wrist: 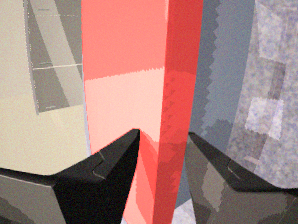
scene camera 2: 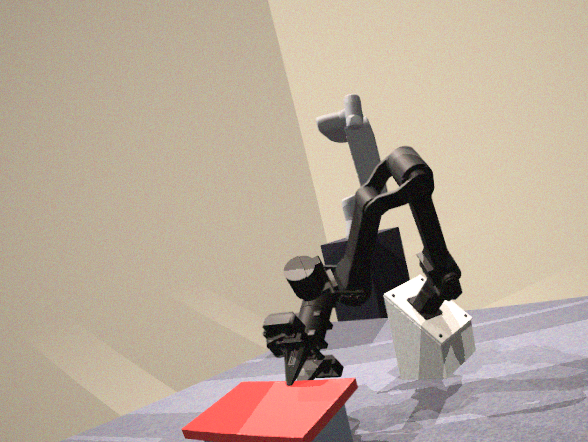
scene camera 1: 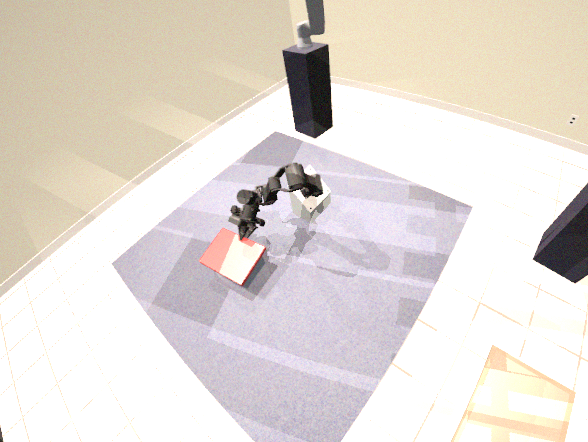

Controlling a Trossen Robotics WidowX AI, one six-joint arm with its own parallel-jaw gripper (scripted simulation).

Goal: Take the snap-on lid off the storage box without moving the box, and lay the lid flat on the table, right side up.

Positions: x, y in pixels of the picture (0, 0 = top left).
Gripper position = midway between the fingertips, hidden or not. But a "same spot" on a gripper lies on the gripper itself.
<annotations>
The gripper shows in the wrist view (162, 137), in scene camera 2 and in scene camera 1. The same spot on the gripper: (scene camera 2: 296, 349) is (scene camera 1: 242, 227).
</annotations>
